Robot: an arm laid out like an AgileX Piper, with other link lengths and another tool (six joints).
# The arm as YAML. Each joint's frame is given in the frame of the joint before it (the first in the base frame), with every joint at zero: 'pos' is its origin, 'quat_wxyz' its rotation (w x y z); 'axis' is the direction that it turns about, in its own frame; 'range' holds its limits. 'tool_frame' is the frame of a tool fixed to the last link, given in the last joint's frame.
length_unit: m
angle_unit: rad
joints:
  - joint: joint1
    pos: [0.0, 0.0, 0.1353]
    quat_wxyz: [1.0, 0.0, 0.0, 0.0]
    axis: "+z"
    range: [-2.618, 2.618]
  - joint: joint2
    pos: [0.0, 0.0, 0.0]
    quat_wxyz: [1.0, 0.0, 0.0, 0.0]
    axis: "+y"
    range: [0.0, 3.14]
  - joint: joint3
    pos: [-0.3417, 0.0, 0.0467]
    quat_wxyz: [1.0, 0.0, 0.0, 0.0]
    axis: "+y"
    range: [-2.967, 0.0]
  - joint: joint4
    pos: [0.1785, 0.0, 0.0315]
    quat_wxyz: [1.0, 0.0, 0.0, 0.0]
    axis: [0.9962, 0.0, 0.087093]
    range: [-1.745, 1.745]
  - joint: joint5
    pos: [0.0, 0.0, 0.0]
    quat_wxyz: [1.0, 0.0, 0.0, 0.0]
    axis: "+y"
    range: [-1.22, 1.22]
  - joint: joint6
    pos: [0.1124, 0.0, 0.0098]
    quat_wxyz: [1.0, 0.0, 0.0, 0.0]
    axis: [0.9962, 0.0, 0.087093]
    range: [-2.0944, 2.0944]
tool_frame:
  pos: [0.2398, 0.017, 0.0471]
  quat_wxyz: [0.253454, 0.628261, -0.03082, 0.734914]
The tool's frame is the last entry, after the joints.
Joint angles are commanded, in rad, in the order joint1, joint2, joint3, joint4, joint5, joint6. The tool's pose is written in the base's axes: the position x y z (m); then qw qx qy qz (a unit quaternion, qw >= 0). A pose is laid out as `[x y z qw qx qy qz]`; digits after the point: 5 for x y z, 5 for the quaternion.
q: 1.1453, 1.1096, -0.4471, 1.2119, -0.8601, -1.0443
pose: [0.34826 0.18562 0.35371 0.17534 0.66883 0.16361 0.70367]
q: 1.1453, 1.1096, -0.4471, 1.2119, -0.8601, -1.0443
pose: [0.34826 0.18562 0.35371 0.17534 0.66883 0.16361 0.70367]
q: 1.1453, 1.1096, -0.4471, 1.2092, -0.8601, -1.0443
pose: [0.34810 0.18608 0.35425 0.17530 0.66790 0.16425 0.70441]
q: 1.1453, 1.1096, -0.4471, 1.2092, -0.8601, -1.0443
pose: [0.34810 0.18608 0.35425 0.17530 0.66790 0.16425 0.70441]
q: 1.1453, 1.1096, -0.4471, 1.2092, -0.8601, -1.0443
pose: [0.34810 0.18608 0.35425 0.17530 0.66790 0.16425 0.70441]
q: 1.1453, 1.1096, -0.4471, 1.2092, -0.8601, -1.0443
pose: [0.34810 0.18608 0.35425 0.17530 0.66790 0.16425 0.70441]
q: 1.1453, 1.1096, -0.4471, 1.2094, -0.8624, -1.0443
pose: [0.34840 0.18546 0.35471 0.17597 0.66765 0.16338 0.70469]
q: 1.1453, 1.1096, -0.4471, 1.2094, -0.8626, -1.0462
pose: [0.34840 0.18545 0.35471 0.17658 0.66722 0.16396 0.70481]
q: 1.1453, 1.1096, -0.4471, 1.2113, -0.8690, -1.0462
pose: [0.34930 0.18349 0.35571 0.17846 0.66697 0.16124 0.70520]
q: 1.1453, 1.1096, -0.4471, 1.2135, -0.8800, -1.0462
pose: [0.35074 0.18029 0.35763 0.18168 0.66616 0.15682 0.70614]
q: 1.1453, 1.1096, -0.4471, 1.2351, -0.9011, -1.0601
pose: [0.35424 0.17135 0.35736 0.19233 0.66766 0.14910 0.70357]
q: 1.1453, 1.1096, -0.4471, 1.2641, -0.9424, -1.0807
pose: [0.35986 0.15567 0.35938 0.21134 0.66737 0.13513 0.70121]
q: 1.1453, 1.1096, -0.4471, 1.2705, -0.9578, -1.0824
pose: [0.36162 0.15038 0.36114 0.21664 0.66691 0.12890 0.70120]
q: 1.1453, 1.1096, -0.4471, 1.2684, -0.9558, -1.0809
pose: [0.36134 0.15127 0.36122 0.21553 0.66679 0.12955 0.70154]
